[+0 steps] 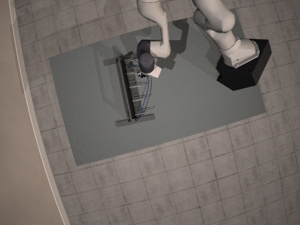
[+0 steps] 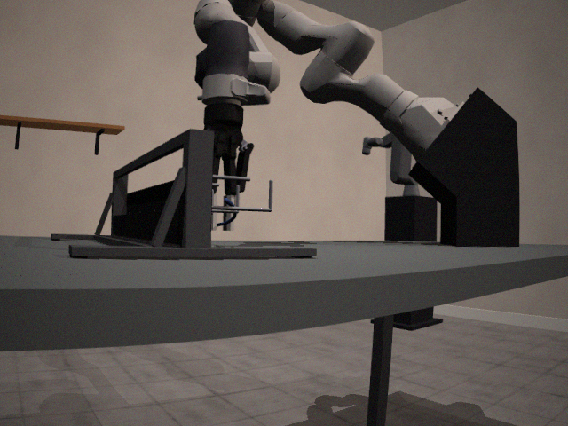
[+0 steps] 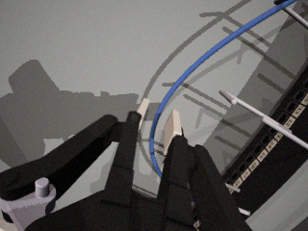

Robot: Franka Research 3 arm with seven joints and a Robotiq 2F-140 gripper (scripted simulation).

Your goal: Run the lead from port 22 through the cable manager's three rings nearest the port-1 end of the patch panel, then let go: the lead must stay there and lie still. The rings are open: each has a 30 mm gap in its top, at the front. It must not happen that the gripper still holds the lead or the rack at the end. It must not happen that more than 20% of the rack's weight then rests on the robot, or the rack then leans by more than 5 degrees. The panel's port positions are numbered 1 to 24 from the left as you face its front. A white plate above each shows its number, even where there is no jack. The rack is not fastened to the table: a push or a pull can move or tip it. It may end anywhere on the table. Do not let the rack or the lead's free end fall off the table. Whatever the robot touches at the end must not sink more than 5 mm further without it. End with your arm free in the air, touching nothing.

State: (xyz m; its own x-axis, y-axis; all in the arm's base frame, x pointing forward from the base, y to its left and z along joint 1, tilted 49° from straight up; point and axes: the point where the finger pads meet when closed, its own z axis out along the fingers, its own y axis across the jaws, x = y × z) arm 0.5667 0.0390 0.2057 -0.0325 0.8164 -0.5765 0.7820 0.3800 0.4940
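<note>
The rack is 170 mm ahead of my hand, 50 mm to the left of it and 10 mm above it.
</note>
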